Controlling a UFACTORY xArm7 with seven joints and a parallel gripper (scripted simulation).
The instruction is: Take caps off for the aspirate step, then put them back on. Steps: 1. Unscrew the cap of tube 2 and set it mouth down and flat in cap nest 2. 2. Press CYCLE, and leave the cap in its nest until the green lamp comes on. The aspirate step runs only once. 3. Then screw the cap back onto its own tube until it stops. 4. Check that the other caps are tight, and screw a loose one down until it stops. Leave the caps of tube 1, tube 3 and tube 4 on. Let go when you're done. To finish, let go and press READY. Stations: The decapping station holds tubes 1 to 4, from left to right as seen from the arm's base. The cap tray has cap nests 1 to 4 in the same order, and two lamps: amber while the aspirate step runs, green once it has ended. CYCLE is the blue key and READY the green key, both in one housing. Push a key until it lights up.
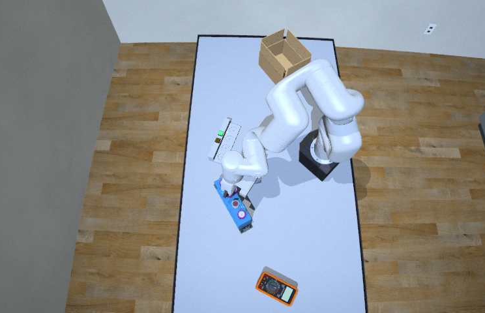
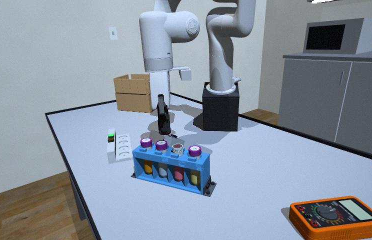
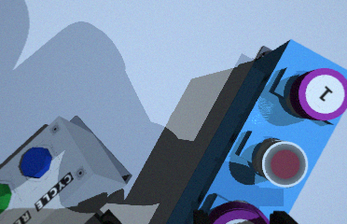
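Right now my hand is 5 cm past the cap marked 1, 9 cm to the right of it and 6 cm above it. The rest, counted from my hand: cap 3 (2 cm ahead, 1 cm to the left, 6 cm below); then cap 4 (5 cm ahead, 3 cm to the right, 6 cm below); then purple cap marked 2 (2 cm below).
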